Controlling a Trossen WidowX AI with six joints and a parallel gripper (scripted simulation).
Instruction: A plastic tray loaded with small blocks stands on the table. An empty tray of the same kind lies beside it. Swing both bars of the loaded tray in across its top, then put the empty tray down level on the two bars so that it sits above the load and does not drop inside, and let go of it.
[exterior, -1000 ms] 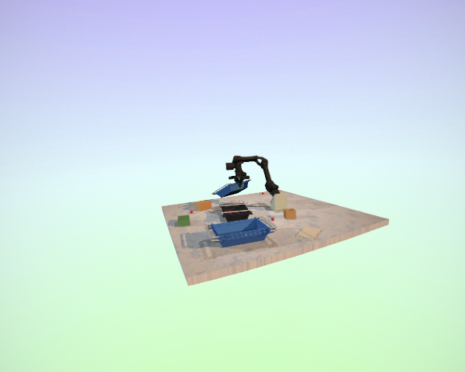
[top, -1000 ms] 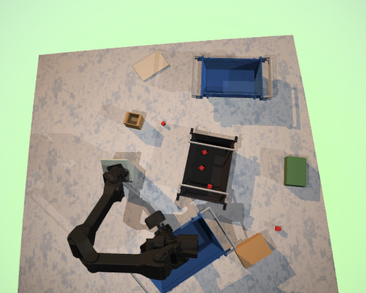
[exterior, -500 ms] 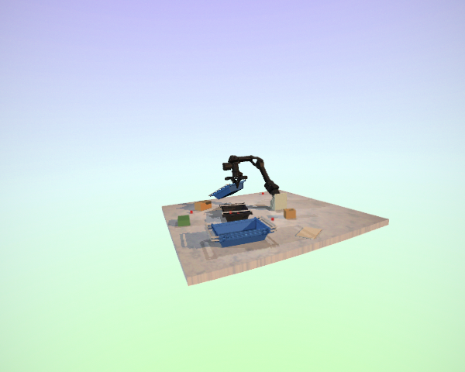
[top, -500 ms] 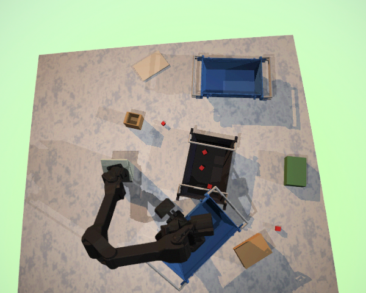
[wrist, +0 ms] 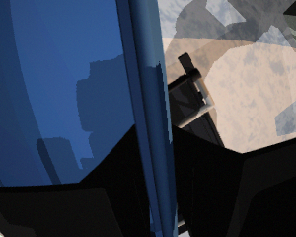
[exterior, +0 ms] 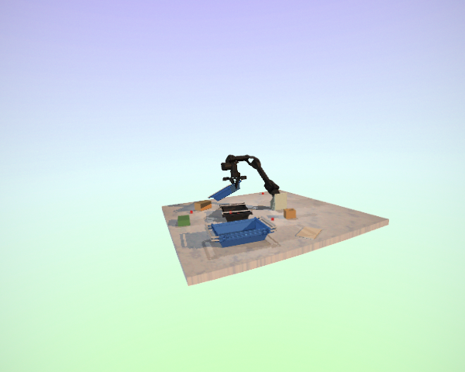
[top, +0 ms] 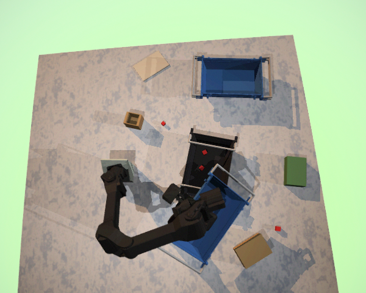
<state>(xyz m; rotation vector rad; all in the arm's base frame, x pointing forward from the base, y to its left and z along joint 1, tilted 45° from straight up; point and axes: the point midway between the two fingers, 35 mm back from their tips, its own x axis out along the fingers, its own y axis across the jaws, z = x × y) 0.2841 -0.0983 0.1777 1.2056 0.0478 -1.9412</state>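
Right now my gripper tip is 6 cm short of the blue tray and 6 cm to the left of it. From my gripper tip the other things lie so: green block 46 cm ahead, 6 cm to the left, 15 cm below; then brown box 18 cm behind, 42 cm to the left, 15 cm below; then orange block 21 cm ahead, 21 cm to the right, 14 cm below.
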